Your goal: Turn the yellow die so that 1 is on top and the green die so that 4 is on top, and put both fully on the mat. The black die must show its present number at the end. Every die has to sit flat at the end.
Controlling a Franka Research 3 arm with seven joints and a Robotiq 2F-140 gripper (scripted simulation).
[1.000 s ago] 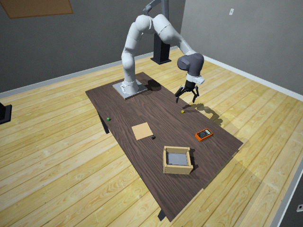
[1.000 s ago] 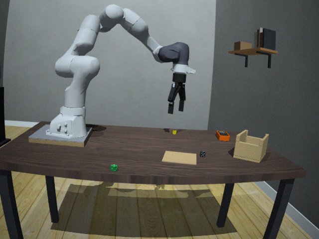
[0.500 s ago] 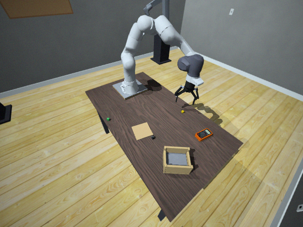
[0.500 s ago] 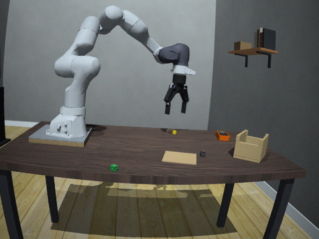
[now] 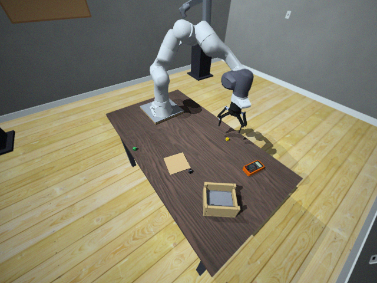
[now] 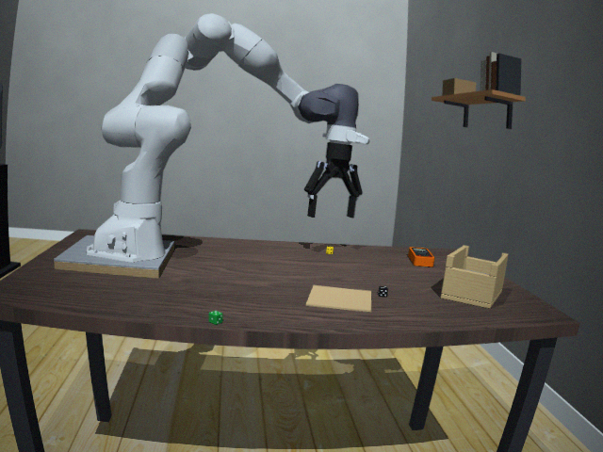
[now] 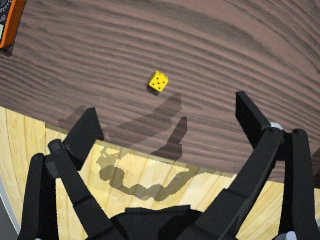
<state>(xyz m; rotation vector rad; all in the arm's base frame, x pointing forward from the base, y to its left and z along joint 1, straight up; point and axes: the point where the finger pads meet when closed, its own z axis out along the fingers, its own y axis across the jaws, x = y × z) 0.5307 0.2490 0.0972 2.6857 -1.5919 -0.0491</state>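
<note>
Right now my hand is 1 cm short of the yellow die, 1 cm to the right of it and 11 cm above it. From my hand the other things lie so: orange multimeter: 29 cm ahead, 4 cm to the right, 11 cm below; black die: 8 cm ahead, 39 cm to the right, 11 cm below; tan mat: 2 cm behind, 43 cm to the right, 12 cm below.
</note>
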